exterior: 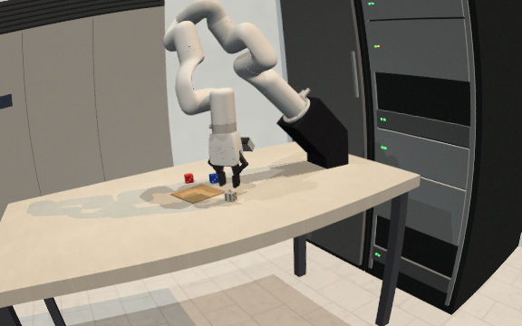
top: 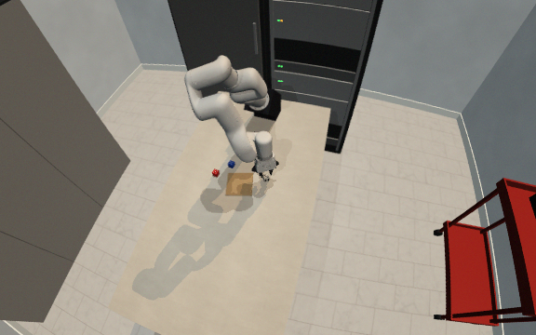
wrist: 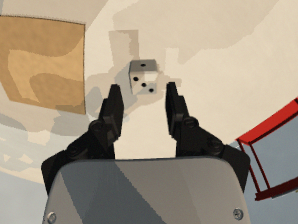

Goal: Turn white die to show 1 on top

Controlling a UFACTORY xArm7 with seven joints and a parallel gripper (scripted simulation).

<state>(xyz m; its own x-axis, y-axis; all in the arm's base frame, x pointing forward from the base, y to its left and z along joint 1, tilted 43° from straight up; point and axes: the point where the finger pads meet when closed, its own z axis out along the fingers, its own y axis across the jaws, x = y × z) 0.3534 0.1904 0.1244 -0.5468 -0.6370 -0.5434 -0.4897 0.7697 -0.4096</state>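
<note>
Right now the white die is 5 cm below my hand. Also, from my hand: red die 9 cm ahead, 27 cm to the right, 5 cm below; then blue die 21 cm to the right, 5 cm below; then brown mat 9 cm ahead, 12 cm to the right, 6 cm below.
</note>
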